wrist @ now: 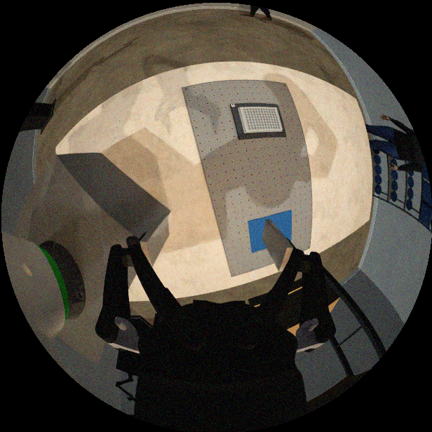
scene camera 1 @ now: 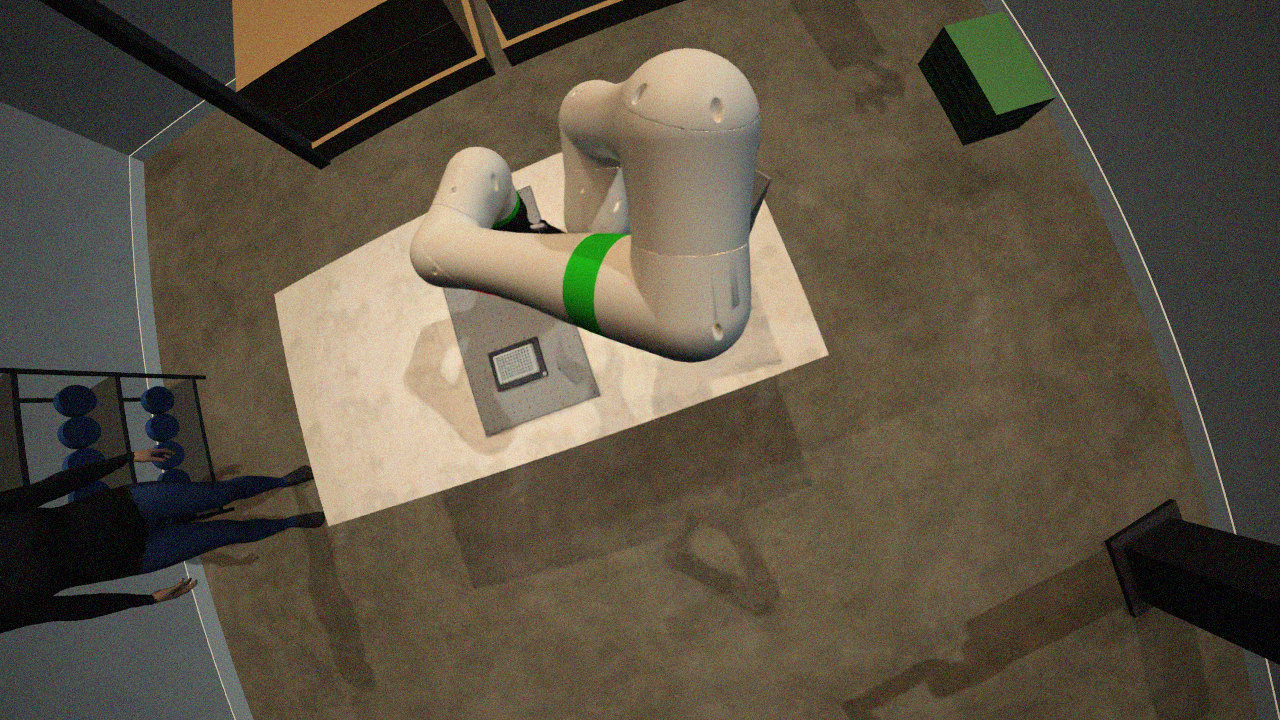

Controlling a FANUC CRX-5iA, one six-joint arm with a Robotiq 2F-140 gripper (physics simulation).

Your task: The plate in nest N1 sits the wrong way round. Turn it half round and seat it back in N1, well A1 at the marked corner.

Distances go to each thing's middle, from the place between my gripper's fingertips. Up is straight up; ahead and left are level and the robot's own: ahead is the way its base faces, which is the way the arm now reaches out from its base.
Labels:
The white well plate (scene camera 1: 520, 362) is 220 mm ahead of my hand, 170 mm to the left of it and 230 mm below it. The rest, counted from my hand: blue block (wrist: 283, 220) (170 mm ahead, 210 mm to the right, 250 mm below).

